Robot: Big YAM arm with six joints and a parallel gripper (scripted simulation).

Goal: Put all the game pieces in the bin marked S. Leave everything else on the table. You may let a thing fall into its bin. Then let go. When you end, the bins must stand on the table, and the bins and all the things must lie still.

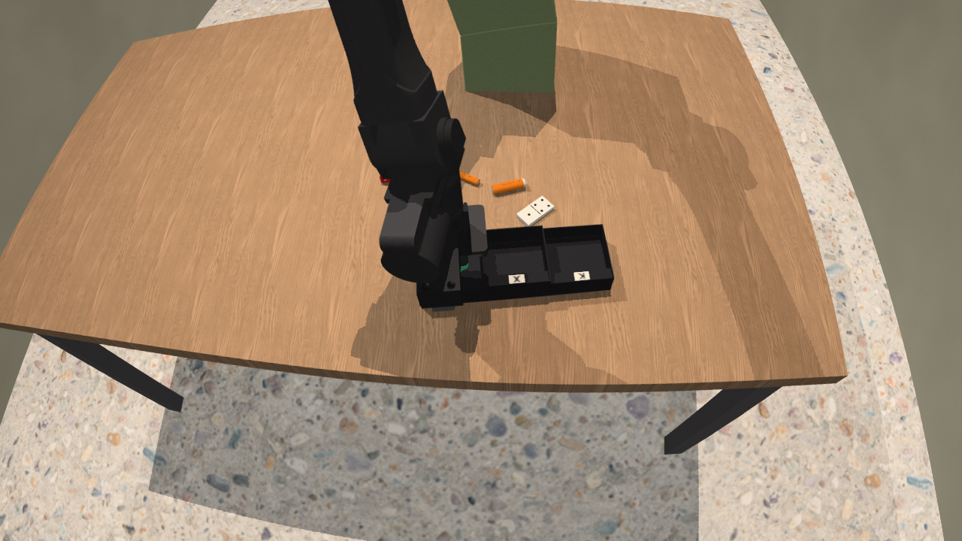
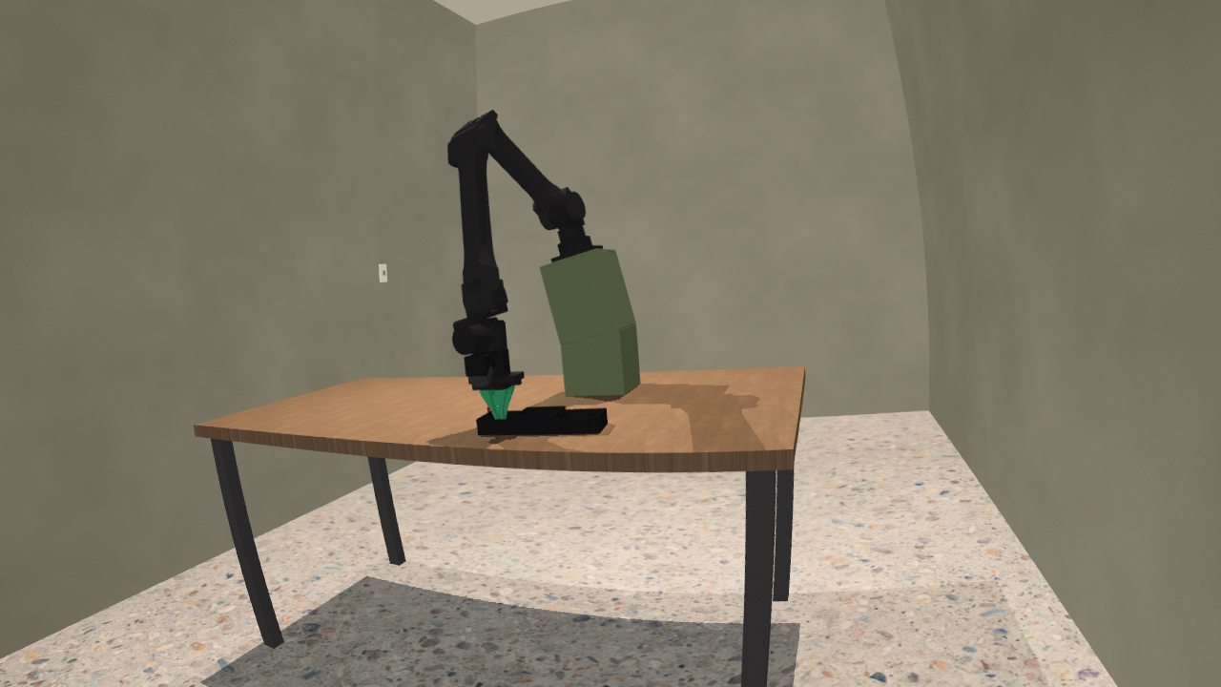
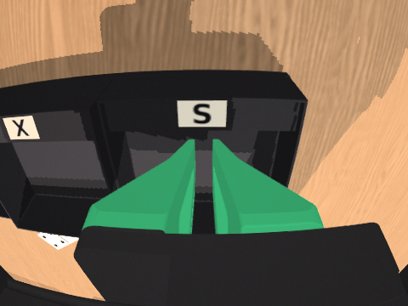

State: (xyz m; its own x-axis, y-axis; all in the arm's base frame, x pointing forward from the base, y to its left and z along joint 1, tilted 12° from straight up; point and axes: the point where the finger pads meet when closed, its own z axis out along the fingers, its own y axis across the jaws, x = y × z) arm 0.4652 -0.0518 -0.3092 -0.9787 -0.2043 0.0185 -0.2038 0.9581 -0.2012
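My gripper is now 80 mm to the right of the black bin marked S, 20 mm past it and 10 mm above it. Round my hand: white domino (120 mm behind, 100 mm to the left, 20 mm below); orange cylinder (170 mm behind, 20 mm below, 10 mm to the right); grey-white sharpener (90 mm behind, 50 mm to the right, 20 mm below).
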